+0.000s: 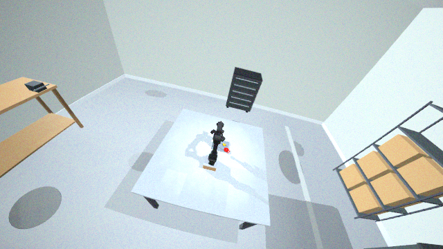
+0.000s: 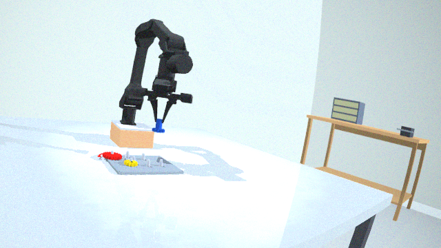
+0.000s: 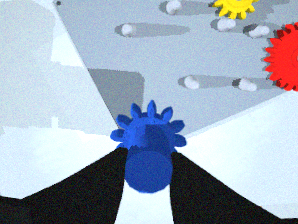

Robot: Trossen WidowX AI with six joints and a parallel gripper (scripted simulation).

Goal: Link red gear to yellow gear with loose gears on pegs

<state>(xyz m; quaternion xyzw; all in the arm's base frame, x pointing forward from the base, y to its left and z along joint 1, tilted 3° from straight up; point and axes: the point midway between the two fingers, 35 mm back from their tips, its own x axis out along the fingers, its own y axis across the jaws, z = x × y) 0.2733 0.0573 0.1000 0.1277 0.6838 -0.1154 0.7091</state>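
My gripper tip is 11 cm above the yellow gear, 9 cm to the left of it and 7 cm short of it. Round my gripper tip: grey board (12 cm below, 6 cm to the right, 4 cm ahead); then red gear (15 cm to the right, 11 cm below); then blue gear (1 cm below).
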